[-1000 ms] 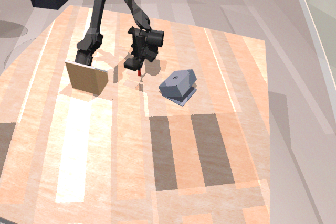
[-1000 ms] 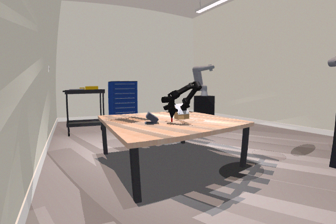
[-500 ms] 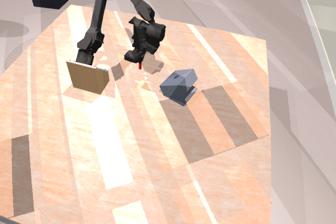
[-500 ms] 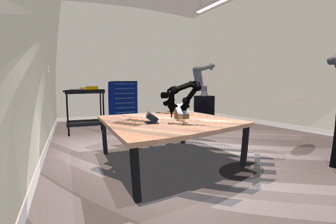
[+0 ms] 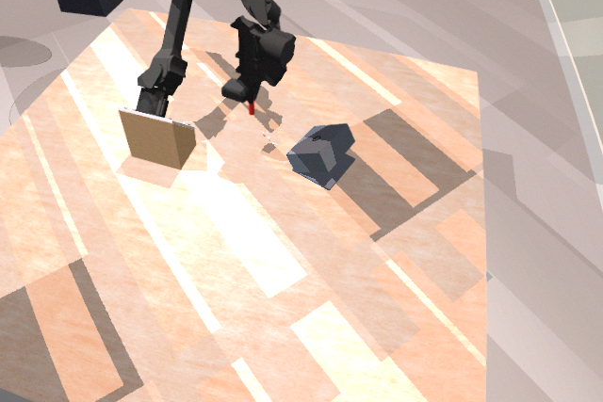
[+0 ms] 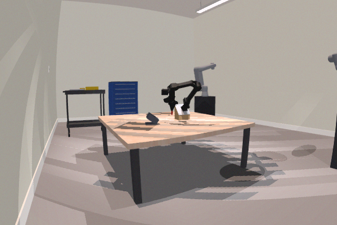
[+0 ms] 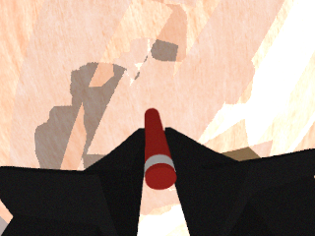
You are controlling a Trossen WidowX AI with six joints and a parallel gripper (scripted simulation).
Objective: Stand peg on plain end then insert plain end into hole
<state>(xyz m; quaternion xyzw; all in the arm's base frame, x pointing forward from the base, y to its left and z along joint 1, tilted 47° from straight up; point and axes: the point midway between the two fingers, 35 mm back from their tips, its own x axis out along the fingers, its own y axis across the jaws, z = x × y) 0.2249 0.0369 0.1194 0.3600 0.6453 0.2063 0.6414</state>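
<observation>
Right now the grey sloped panel is 19 cm ahead of my gripper tip, 5 cm to the right of it and 6 cm below it. From my gripper tip the other things lie so: red peg 2 cm above.
</observation>
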